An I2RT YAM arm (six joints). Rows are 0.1 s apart.
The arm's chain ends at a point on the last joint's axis. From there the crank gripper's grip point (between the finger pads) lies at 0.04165 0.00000 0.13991 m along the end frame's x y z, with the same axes.
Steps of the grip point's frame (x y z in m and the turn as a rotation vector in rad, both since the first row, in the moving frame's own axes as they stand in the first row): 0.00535 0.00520 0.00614 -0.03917 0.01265 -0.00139; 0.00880 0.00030 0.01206 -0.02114 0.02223 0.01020; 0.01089 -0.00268 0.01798 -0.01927 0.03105 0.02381; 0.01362 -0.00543 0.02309 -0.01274 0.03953 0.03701; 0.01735 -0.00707 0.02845 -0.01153 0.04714 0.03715
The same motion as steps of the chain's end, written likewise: 0.00358 -0.00021 0.00678 -0.03917 0.01265 -0.00139; 0.00572 -0.00309 0.01306 -0.02114 0.02223 0.01020; 0.00661 -0.00641 0.01938 -0.01927 0.03105 0.02381; 0.00819 -0.00884 0.02487 -0.01274 0.03953 0.03701; 0.01086 -0.01034 0.03059 -0.01153 0.04714 0.03715
